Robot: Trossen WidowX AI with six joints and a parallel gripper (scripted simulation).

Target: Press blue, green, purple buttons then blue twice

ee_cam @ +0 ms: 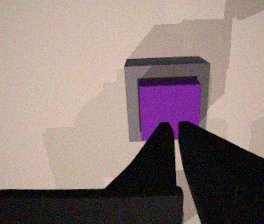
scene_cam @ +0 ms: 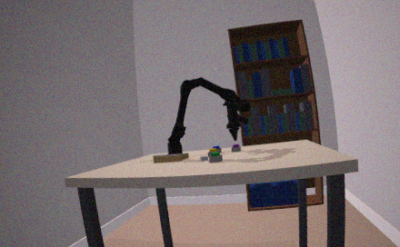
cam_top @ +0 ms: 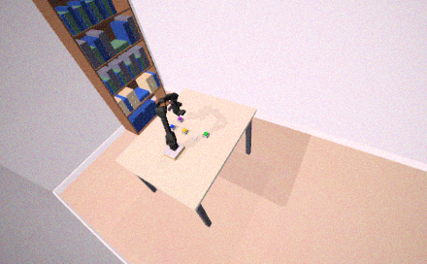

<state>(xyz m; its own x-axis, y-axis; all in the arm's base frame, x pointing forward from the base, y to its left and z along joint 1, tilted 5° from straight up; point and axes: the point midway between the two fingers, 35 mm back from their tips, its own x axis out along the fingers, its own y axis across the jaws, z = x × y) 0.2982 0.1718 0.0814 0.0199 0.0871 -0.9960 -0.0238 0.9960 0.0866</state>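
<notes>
Now: the purple button 30 mm below my gripper tip. From my gripper tip the other things lie so: small white block: 270 mm to the right, 120 mm behind, 50 mm below; green button: 340 mm to the right, 50 mm behind, 30 mm below; blue button: 120 mm behind, 30 mm below, 10 mm to the left.
</notes>
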